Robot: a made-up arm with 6 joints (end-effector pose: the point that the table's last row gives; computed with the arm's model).
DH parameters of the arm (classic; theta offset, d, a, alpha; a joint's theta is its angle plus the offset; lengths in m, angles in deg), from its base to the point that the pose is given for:
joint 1: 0 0.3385 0 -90
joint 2: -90 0 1.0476 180
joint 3: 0 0 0 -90
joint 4: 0 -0.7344 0 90
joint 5: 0 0.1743 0 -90
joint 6: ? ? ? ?
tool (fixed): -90 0 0 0
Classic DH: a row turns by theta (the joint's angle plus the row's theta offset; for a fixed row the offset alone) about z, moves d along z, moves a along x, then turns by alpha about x.
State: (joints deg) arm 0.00 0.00 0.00 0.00 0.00 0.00
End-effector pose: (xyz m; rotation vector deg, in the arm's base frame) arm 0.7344 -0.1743 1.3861 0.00 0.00 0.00
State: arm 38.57 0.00 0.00 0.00 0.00 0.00
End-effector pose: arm 0.6829 0.3216 1.3861 0.00 0.00 38.57
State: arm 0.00 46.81 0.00 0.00 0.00 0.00
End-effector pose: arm 1.2664 -0.1743 0.5201 0.00 46.81 0.00
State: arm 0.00 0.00 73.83 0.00 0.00 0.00
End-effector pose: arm 0.2045 -0.1743 2.0914 0.00 -73.83 0.00
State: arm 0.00 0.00 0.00 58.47 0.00 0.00
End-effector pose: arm 0.7344 -0.0911 1.5347 -58.47 0.00 0.00
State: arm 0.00 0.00 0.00 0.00 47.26 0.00
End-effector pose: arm 0.7344 -0.1743 1.3861 0.00 -47.26 0.00
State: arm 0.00 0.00 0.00 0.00 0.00 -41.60
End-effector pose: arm 0.7344 -0.1743 1.3861 41.60 0.00 0.00
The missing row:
joint 6: 90 0 0 90
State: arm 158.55 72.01 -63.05 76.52 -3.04 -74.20
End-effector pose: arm -0.5401 0.2559 0.0233 -158.72 24.51 64.28
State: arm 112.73 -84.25 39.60 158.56 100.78 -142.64
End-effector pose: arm 0.4316 -1.4502 1.0179 -1.01 -64.37 114.87
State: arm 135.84 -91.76 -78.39 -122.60 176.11 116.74
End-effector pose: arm 0.1488 -0.2754 0.3333 -50.15 33.81 -29.09
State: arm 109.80 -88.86 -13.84 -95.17 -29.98 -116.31
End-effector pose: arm 0.2189 -0.6544 1.0239 -20.44 -117.58 -36.69
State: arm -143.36 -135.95 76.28 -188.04 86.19 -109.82
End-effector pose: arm 1.1755 0.6592 -0.8267 119.73 -8.69 69.71
